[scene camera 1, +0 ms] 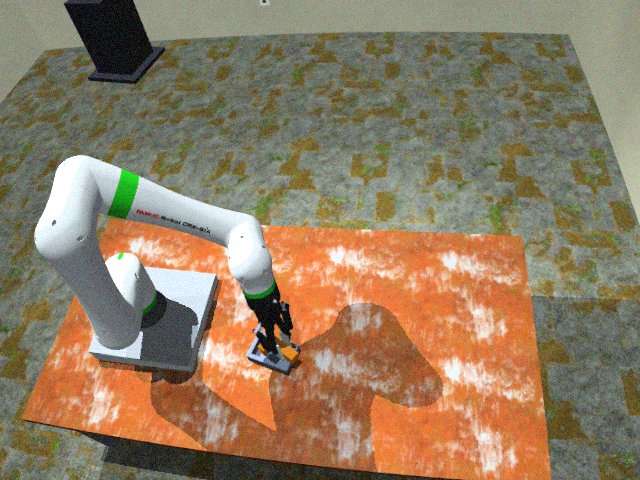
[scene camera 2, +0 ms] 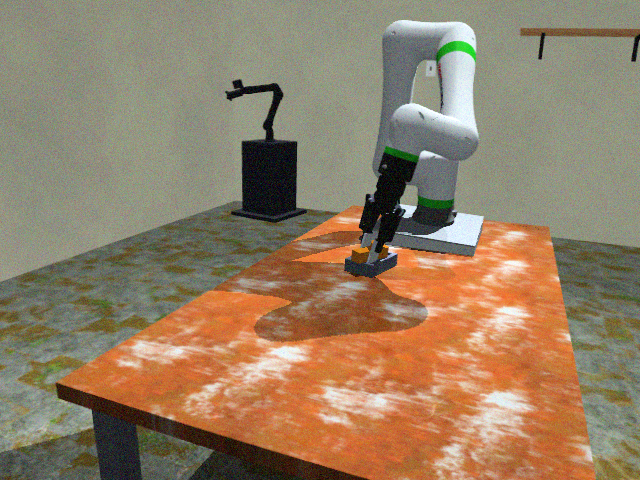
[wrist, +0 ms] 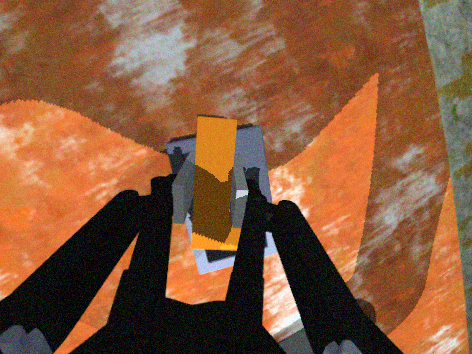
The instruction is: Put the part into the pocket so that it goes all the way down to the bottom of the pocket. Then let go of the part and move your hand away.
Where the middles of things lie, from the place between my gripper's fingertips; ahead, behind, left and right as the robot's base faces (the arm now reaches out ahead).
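Scene:
My hand: 20 mm past the orange part (wrist: 212, 228), 20 mm below it.

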